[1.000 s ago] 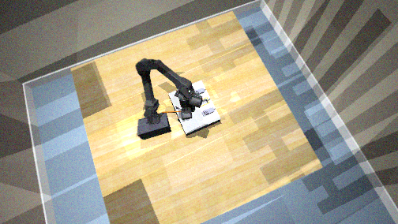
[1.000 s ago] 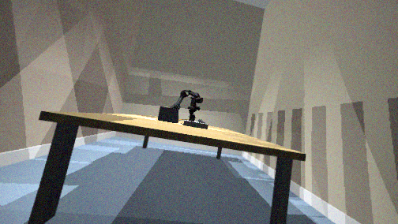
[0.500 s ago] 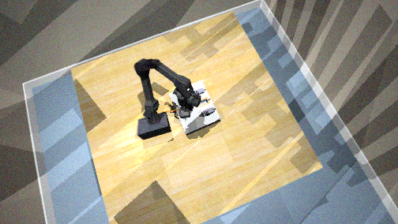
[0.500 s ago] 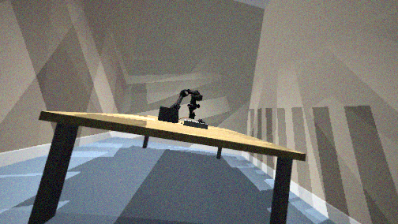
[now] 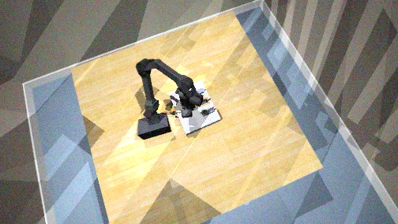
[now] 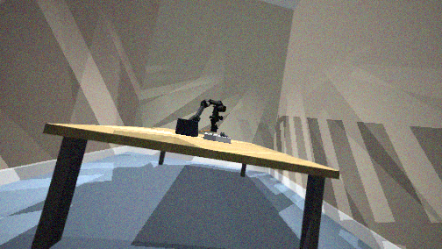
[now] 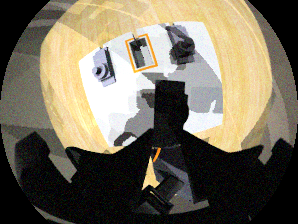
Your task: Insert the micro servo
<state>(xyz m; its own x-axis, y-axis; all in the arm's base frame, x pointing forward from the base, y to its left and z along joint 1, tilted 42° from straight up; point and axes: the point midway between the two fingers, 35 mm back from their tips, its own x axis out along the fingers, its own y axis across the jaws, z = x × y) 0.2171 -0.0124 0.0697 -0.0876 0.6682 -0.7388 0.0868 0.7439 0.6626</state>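
The white deck lies 10 cm below my gripper tip, 1 cm to the left of it and 1 cm ahead of it.
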